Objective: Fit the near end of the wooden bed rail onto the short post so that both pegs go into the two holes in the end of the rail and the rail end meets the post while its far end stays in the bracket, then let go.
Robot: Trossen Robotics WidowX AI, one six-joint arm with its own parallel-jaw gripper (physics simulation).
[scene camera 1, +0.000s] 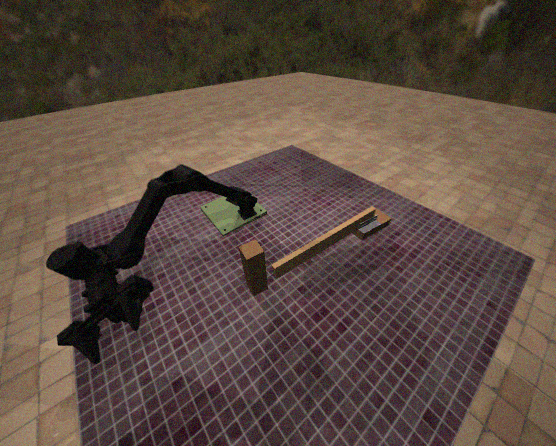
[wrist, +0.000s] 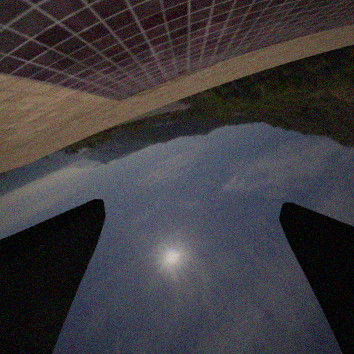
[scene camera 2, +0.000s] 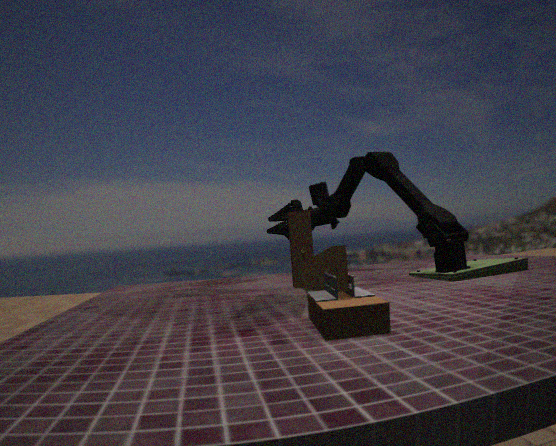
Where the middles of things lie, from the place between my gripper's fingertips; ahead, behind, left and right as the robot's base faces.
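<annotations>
Positions counted from my hand: grey bracket [scene camera 2: 329,294], 800 mm to the left of it, 120 mm below it and 70 mm behind it; wooden bed rail [scene camera 2: 333,260], 610 mm to the left of it, 110 mm below it and 70 mm behind it.
</annotations>
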